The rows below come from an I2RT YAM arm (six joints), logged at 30 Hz.
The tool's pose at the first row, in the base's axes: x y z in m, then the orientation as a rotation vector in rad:
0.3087, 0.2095, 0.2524, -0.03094, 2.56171, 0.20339
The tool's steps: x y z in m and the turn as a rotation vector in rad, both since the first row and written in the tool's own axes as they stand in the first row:
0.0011, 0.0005, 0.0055, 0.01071, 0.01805, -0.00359
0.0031, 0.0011, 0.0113, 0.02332, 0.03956, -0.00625
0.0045, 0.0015, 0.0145, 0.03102, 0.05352, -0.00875
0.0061, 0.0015, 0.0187, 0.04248, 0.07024, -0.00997
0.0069, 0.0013, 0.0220, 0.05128, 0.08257, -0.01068
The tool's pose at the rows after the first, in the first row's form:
0.3107, 0.2109, 0.2473, -0.03347, 2.58043, 0.18883
0.3121, 0.2124, 0.2415, -0.03448, 2.60275, 0.17212
0.3126, 0.2133, 0.2381, -0.03632, 2.61709, 0.16150
0.3135, 0.2139, 0.2338, -0.03538, 2.63452, 0.14643
0.3146, 0.2143, 0.2306, -0.03429, 2.64736, 0.13486

